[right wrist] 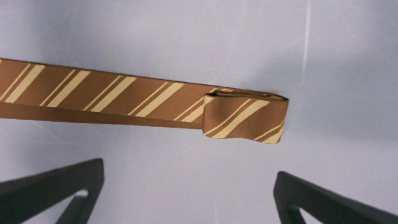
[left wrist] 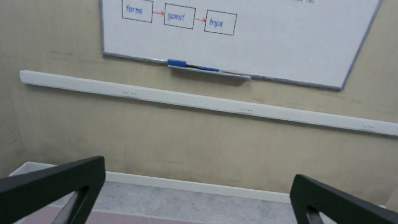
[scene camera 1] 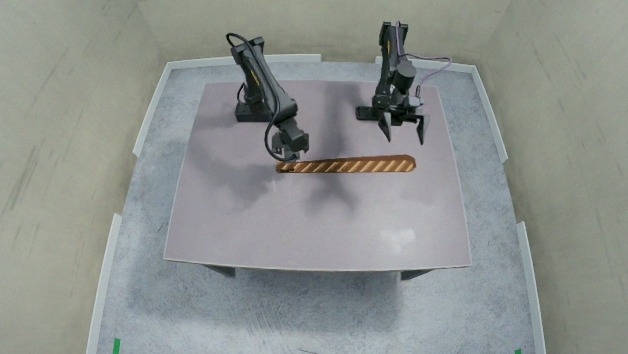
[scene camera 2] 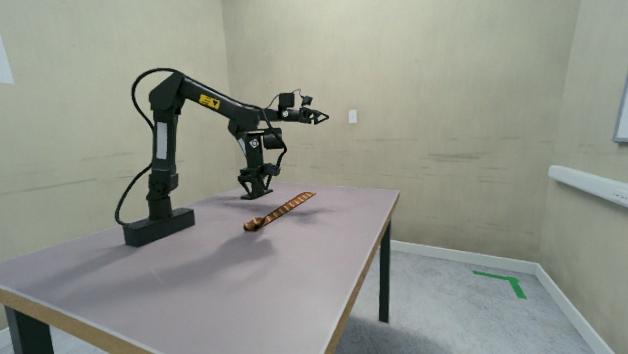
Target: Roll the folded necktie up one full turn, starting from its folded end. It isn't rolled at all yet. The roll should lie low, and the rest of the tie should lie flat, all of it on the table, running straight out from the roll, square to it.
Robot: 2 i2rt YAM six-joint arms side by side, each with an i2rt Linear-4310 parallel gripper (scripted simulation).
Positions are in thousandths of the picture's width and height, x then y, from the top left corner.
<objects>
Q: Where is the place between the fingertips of the left gripper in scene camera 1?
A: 647, 403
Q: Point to a brown striped necktie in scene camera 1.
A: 619, 462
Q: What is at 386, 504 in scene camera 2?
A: The right gripper.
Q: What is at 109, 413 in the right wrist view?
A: A brown striped necktie.
</objects>
